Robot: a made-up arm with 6 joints.
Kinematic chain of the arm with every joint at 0, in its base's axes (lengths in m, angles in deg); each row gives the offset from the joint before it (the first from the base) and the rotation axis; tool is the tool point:
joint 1: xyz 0 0 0.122 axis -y
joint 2: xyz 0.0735 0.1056 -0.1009 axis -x
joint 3: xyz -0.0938 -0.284 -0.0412 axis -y
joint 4: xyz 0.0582 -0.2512 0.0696 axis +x
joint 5: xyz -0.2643 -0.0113 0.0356 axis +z
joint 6: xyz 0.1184 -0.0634 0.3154 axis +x
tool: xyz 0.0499 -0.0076 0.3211
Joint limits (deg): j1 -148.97..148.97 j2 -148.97..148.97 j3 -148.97..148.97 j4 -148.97..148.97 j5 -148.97..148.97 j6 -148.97..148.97
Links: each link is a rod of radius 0.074 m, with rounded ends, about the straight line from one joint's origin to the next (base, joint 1, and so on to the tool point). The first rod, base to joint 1, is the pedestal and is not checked.
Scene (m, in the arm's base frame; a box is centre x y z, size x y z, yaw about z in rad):
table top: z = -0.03
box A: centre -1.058 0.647 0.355 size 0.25 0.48 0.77 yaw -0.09
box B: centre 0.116 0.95 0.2 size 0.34 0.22 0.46 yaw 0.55
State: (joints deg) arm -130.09 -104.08 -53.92 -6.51 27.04 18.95
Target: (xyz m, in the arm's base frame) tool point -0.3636 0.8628 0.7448
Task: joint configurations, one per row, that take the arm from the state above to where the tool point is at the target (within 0.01 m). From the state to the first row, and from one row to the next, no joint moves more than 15 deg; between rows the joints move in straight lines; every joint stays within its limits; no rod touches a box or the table.
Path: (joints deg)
1: -133.87 -102.71 -59.64 -1.70 12.36 22.81
2: -137.64 -101.35 -65.36 3.12 -2.32 26.68
3: -141.42 -99.98 -71.07 7.93 -17.00 30.54
4: -145.19 -98.61 -76.79 12.75 -31.68 34.41
5: -148.97 -97.25 -82.51 17.56 -46.37 38.27
6: -148.97 -104.42 -78.75 25.69 -33.08 49.54
7: -148.97 -111.60 -74.99 33.81 -19.79 60.80
8: -148.97 -118.77 -71.23 41.94 -6.51 72.07
9: -148.97 -125.94 -67.47 50.06 6.78 83.33
10: -148.97 -133.12 -63.71 58.19 20.06 94.60

